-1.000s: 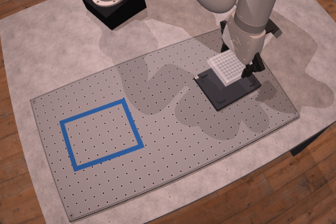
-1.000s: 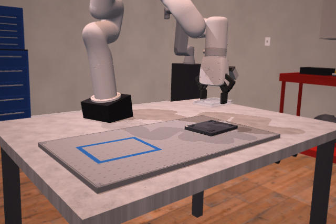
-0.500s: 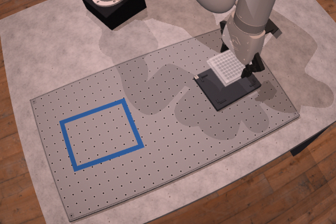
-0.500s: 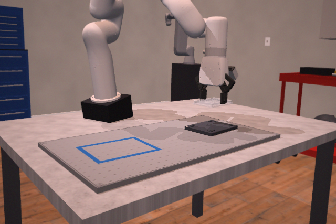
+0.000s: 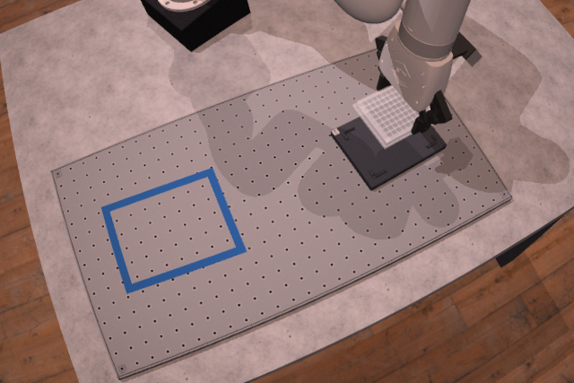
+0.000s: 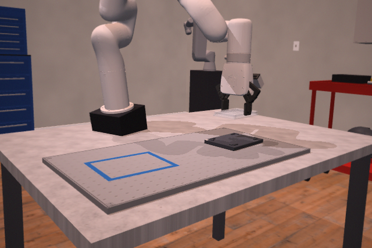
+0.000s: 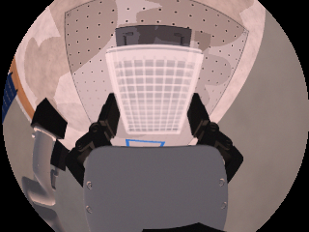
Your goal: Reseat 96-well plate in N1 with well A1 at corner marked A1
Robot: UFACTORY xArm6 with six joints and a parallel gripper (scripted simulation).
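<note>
The plate nest N1 lies 10 cm below my hand. The rest, counted from my hand: 96-well plate (1 cm below); small A1 mark (10 cm below, 8 cm to the right, 5 cm behind).
</note>
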